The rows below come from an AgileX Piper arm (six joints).
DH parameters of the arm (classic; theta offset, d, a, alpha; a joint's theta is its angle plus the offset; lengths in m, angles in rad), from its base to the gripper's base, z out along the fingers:
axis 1: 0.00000 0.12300 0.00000 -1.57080
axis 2: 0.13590 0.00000 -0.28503 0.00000
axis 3: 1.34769 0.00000 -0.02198 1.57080
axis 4: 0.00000 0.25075 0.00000 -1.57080
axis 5: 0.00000 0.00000 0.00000 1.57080
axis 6: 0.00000 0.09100 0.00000 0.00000
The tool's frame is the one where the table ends.
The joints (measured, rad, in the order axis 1, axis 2, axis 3, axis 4, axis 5, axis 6), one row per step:
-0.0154, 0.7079, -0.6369, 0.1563, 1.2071, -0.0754
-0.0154, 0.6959, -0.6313, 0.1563, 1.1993, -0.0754
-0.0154, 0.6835, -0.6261, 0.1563, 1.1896, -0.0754
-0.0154, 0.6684, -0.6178, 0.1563, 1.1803, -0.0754
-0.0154, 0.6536, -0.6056, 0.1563, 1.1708, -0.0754
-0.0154, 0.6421, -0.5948, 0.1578, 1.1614, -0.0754
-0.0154, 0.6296, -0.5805, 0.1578, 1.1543, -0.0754
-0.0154, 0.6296, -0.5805, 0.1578, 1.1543, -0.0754
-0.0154, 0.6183, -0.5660, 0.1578, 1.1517, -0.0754
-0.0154, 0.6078, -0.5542, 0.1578, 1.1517, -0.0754
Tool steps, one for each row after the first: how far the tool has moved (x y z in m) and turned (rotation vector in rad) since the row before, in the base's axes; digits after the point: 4 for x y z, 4 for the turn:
-0.0015, 0.0000, -0.0002, -0.0002, -0.0141, -0.0012
-0.0014, 0.0000, 0.0000, -0.0002, -0.0168, -0.0015
-0.0020, 0.0000, -0.0007, -0.0002, -0.0160, -0.0014
-0.0021, 0.0000, -0.0018, -0.0001, -0.0120, -0.0015
-0.0015, 0.0001, -0.0017, 0.0014, -0.0100, -0.0014
-0.0020, 0.0000, -0.0028, 0.0000, -0.0052, -0.0011
0.0000, 0.0000, 0.0000, 0.0000, 0.0000, 0.0000
-0.0022, 0.0000, -0.0032, 0.0000, 0.0006, -0.0004
-0.0021, 0.0000, -0.0026, 0.0000, 0.0013, 0.0000

